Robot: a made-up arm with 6 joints.
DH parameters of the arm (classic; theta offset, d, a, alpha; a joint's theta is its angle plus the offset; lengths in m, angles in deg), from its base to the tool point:
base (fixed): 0 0.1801 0 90
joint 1: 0 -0.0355 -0.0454 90
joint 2: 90 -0.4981 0.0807 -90
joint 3: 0 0.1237 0.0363 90
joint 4: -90 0.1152 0.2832 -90
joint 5: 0 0.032 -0.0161 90
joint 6: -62.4 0 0.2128 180
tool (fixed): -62.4 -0.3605 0 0
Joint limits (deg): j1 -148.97..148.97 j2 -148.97..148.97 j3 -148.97..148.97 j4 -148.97..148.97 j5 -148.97..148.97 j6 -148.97..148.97
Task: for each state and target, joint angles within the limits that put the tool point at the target. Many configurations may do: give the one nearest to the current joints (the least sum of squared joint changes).
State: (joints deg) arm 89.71 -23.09 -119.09 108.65 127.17 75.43
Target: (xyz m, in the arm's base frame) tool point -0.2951 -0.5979 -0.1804
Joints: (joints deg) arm 90.64 -42.02 -93.08 148.97 116.06 93.96
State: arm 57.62 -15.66 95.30 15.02 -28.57 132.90
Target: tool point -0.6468 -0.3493 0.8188
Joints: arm 56.00 -28.49 105.83 4.98 -29.76 134.06
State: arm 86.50 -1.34 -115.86 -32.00 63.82 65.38
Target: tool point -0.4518 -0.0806 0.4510
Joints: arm 115.83 3.95 -118.62 6.54 94.02 74.23
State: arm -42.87 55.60 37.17 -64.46 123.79 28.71
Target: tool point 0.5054 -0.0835 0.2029
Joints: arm -44.92 73.09 40.94 -43.48 112.43 32.78
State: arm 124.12 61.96 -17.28 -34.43 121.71 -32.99
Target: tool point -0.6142 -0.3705 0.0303
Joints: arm 123.80 76.94 -19.84 -11.51 117.96 -37.63
